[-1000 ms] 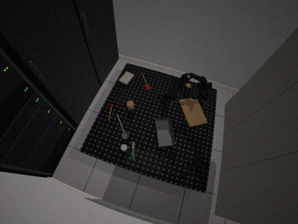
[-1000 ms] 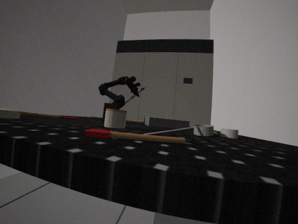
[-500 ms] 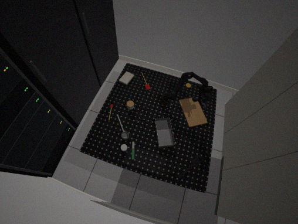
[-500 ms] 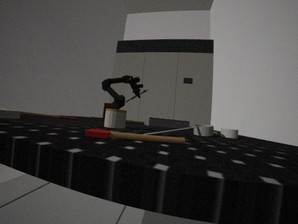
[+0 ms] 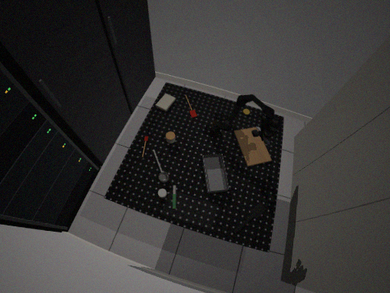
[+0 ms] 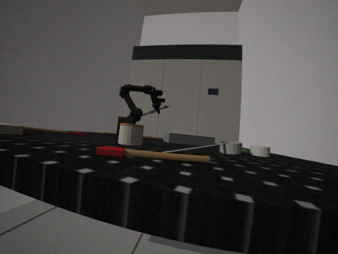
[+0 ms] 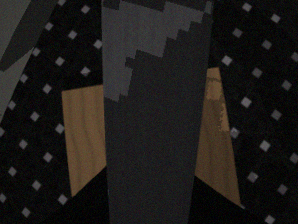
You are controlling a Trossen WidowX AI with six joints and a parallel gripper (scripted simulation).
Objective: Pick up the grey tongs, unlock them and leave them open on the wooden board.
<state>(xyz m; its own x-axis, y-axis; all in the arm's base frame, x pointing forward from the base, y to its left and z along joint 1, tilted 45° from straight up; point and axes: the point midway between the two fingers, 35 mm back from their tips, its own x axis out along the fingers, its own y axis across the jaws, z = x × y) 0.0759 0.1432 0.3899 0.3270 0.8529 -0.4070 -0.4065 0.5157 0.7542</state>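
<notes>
Right now the yellow lock piece is 3 cm above my gripper tip, 1 cm to the right of it and 1 cm behind it. From my gripper tip the other things lie so: wooden board (23 cm below, 8 cm behind, 2 cm to the right); yellow disc (44 cm behind, 22 cm below, 14 cm to the right); grey roasting tin (30 cm ahead, 28 cm to the right, 21 cm below).
</notes>
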